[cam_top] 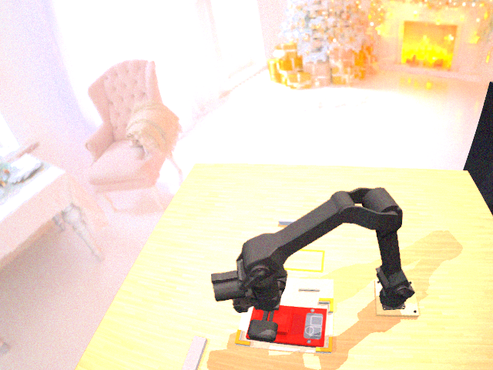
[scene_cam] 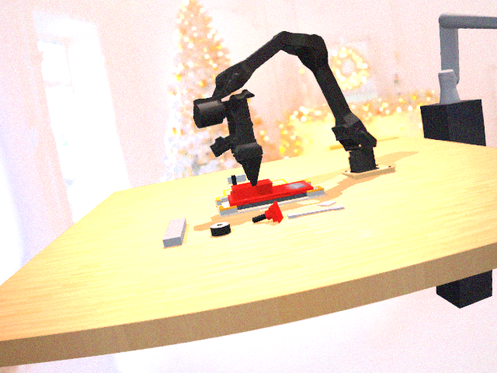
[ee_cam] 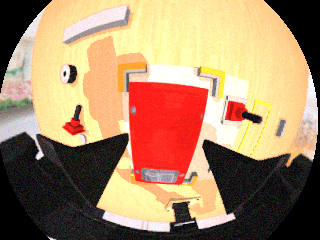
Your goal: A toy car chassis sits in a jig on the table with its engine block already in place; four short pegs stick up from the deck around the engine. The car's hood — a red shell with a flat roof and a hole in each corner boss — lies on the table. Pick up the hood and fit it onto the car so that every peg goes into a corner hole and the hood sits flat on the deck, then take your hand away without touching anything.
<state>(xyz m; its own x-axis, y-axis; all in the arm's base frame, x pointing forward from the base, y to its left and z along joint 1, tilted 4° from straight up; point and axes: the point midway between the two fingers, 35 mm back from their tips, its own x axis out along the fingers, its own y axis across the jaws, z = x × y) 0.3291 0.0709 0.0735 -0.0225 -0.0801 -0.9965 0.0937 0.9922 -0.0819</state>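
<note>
The red hood lies 10 mm below my gripper tip. The rest, counted from my gripper tip: thin grey strip: 80 mm behind, 210 mm to the left, 50 mm below; then grey engine block: 10 mm to the left, 30 mm below; then black wheel: 110 mm ahead, 200 mm to the left, 40 mm below.
</note>
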